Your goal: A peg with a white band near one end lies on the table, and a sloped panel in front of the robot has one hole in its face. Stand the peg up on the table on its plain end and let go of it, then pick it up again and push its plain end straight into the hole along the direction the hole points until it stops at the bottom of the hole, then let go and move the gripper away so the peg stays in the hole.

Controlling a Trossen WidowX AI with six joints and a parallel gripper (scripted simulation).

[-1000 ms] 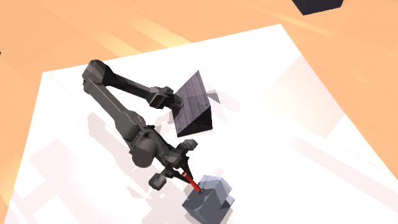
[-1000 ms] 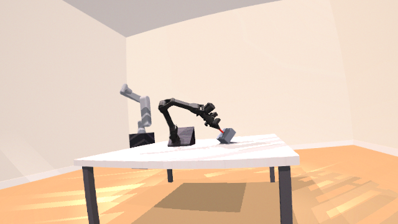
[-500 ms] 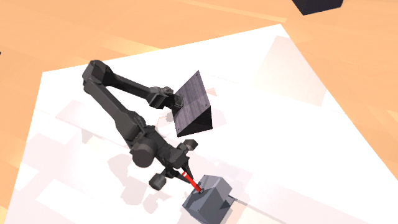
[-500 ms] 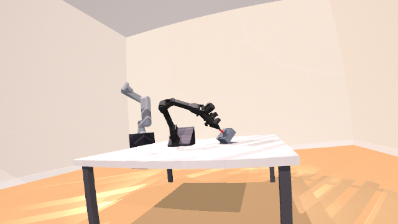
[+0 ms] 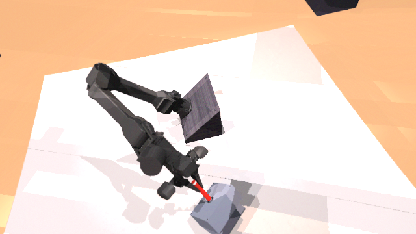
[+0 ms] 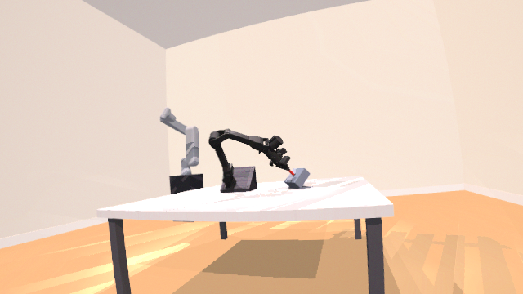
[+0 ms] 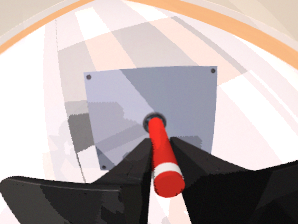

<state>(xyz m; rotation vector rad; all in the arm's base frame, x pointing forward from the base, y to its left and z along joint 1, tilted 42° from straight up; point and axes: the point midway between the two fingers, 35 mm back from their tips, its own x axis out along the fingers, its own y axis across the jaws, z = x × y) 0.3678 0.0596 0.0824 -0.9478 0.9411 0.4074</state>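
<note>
The sloped panel lies 50 mm below my gripper tip, 40 mm to the left of it and 40 mm ahead of it. Round my gripper tip: red peg (10 mm to the right, 10 mm behind, 10 mm above).
</note>
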